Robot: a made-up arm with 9 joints.
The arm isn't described. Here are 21 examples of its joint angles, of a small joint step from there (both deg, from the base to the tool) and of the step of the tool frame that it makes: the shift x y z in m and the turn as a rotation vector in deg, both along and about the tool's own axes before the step.
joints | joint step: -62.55 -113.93 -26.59 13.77 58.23 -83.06 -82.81 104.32 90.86 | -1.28 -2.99 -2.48 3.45 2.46 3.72 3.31 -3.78 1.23
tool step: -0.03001 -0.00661 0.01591 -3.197 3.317 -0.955
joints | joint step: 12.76 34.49 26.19 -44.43 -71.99 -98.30 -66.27 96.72 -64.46 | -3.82 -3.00 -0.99 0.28 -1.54 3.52 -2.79 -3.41 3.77
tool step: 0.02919 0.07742 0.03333 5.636 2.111 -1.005
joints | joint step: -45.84 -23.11 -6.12 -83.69 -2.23 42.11 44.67 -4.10 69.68 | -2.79 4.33 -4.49 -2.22 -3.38 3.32 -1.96 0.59 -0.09
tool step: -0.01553 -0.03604 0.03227 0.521 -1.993 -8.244
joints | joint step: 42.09 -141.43 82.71 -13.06 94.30 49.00 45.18 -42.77 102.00 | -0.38 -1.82 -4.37 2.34 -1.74 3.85 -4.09 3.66 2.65
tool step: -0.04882 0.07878 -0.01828 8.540 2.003 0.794
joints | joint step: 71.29 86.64 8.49 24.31 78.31 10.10 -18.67 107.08 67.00 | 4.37 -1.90 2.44 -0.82 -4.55 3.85 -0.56 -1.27 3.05
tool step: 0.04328 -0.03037 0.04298 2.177 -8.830 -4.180
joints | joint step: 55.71 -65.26 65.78 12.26 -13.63 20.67 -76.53 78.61 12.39 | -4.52 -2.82 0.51 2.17 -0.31 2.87 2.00 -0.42 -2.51
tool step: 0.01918 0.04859 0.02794 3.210 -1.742 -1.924
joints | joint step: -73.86 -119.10 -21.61 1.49 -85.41 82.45 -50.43 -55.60 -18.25 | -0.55 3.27 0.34 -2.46 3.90 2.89 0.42 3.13 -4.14
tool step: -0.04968 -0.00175 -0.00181 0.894 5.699 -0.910
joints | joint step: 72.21 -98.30 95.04 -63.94 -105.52 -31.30 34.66 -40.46 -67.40 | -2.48 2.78 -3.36 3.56 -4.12 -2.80 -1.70 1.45 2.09
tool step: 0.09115 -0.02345 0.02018 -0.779 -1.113 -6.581
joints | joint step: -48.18 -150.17 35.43 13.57 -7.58 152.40 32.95 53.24 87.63 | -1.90 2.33 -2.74 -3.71 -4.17 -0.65 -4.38 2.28 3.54
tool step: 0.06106 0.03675 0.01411 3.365 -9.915 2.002
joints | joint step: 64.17 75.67 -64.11 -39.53 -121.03 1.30 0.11 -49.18 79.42 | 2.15 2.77 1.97 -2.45 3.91 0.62 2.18 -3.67 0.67
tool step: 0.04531 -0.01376 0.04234 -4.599 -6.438 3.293
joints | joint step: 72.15 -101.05 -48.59 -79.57 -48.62 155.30 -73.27 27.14 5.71 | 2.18 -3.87 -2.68 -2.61 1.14 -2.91 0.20 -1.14 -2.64
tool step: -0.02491 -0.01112 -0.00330 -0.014 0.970 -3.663
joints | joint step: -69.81 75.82 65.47 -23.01 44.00 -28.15 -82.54 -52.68 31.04 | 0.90 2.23 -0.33 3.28 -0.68 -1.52 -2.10 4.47 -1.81
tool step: -0.01959 0.03207 0.00695 6.564 1.744 -1.164
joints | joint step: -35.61 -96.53 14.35 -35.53 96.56 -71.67 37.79 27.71 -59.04 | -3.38 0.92 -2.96 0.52 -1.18 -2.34 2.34 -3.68 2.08
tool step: 0.01689 -0.01065 -0.00174 0.353 -8.146 12.196
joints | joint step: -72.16 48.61 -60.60 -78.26 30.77 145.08 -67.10 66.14 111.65 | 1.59 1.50 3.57 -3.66 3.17 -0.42 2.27 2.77 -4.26
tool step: -0.04448 -0.03343 -0.01350 1.196 4.076 -5.903
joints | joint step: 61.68 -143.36 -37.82 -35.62 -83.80 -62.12 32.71 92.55 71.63 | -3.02 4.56 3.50 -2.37 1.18 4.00 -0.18 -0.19 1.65
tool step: -0.00812 0.04881 0.00411 0.416 -2.439 6.577
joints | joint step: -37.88 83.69 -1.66 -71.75 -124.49 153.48 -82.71 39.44 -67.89 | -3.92 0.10 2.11 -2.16 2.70 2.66 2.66 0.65 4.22
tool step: 0.03597 -0.06515 -0.04646 -6.564 -2.378 2.347
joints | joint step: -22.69 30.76 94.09 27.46 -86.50 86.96 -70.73 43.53 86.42 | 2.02 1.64 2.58 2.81 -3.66 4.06 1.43 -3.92 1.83
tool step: -0.00978 -0.04267 0.00287 -3.168 0.900 1.171
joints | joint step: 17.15 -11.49 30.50 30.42 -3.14 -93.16 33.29 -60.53 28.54 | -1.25 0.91 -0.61 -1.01 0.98 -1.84 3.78 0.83 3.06
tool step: 0.04360 0.00663 0.02618 0.895 -4.695 5.494
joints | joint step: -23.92 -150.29 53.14 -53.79 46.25 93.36 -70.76 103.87 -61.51 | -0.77 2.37 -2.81 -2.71 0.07 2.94 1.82 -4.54 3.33
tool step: -0.01433 0.00241 0.00197 1.725 -1.527 5.372
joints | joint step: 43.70 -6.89 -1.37 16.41 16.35 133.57 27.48 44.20 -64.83 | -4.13 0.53 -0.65 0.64 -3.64 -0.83 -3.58 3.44 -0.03
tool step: -0.01115 0.00426 0.04145 4.591 7.323 -5.295
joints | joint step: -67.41 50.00 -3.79 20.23 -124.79 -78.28 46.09 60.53 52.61 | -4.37 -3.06 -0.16 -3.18 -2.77 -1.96 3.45 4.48 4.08
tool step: 0.02235 0.04356 -0.02342 -2.264 9.579 9.766
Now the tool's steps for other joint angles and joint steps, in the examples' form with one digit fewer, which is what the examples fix.
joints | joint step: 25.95 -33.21 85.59 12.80 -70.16 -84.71 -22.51 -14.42 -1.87 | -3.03 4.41 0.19 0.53 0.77 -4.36 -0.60 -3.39 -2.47
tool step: -0.0341 0.0305 0.0028 0.09 -5.01 4.70
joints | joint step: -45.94 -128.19 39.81 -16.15 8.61 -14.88 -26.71 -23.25 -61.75 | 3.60 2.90 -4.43 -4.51 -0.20 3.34 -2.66 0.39 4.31
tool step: 0.0766 -0.0684 -0.0354 -7.62 -5.24 -1.03
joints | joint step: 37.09 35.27 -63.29 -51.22 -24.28 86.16 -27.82 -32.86 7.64 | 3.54 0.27 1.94 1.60 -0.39 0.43 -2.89 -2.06 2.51
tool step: -0.0041 -0.0267 -0.0154 -3.41 0.01 0.30
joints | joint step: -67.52 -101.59 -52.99 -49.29 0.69 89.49 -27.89 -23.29 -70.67 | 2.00 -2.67 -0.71 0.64 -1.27 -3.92 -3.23 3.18 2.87
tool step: 0.0226 0.0350 0.0112 2.05 -0.59 -2.24
